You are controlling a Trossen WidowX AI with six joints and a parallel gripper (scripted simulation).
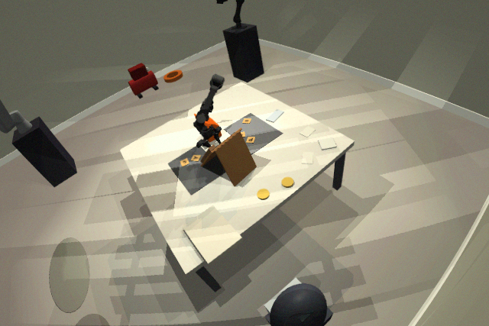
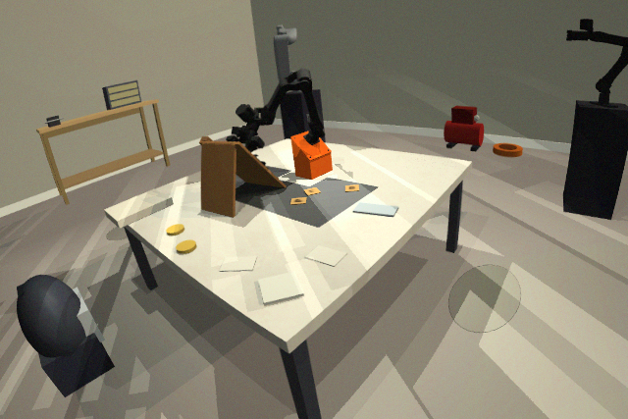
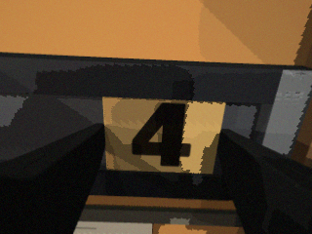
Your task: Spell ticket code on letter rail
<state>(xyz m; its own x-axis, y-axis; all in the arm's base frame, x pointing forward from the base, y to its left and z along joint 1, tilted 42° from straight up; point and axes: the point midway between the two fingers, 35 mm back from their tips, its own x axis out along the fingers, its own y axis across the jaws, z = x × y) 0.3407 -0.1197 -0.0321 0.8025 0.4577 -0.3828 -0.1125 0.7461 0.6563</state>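
The white ticket is 7 cm below my gripper tip, 6 cm behind it and 4 cm to the left of it. Round my gripper tip: letter tile: right at my gripper tip; pale stone block: 37 cm ahead, 35 cm to the right, 15 cm below; dark mat: 17 cm below, 17 cm behind, 10 cm to the left.
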